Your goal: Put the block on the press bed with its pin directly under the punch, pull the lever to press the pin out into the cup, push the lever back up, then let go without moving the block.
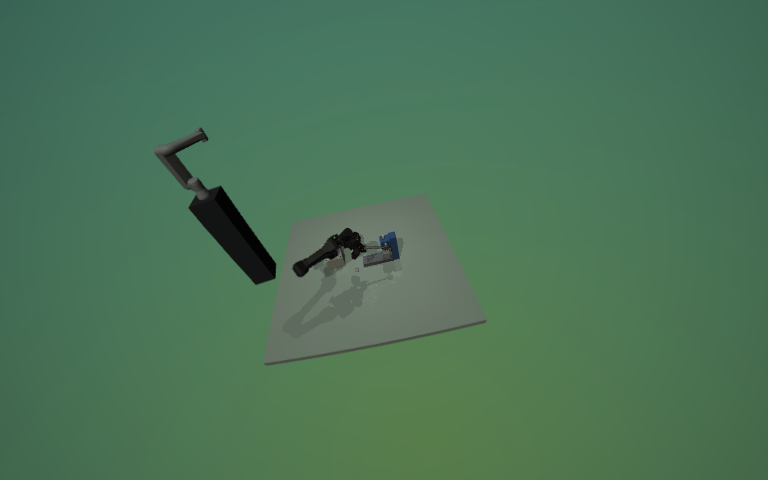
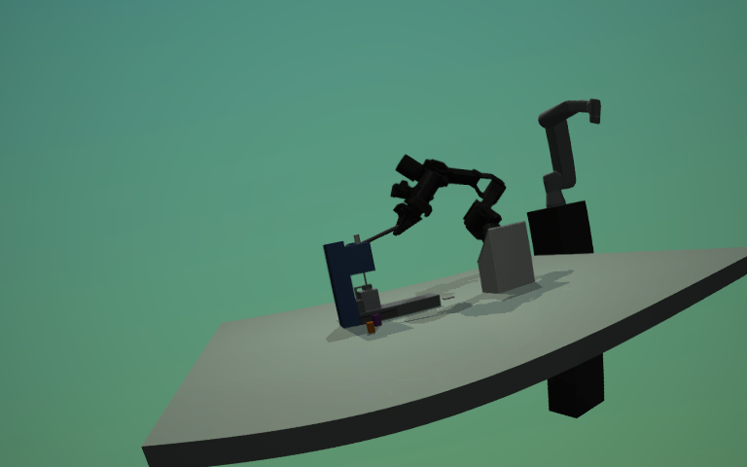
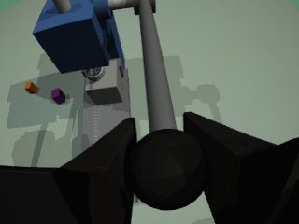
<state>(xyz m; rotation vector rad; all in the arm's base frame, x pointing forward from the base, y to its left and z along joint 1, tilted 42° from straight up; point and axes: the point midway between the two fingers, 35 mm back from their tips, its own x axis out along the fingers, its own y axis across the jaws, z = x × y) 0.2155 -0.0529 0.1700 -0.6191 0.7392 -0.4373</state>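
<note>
Now: gripper tip 50 mm short of the grey lever. The rest, counted from my gripper tip: grey punch (130 mm ahead, 60 mm to the left, 60 mm below); then orange cube (200 mm ahead, 220 mm to the left, 190 mm below).
</note>
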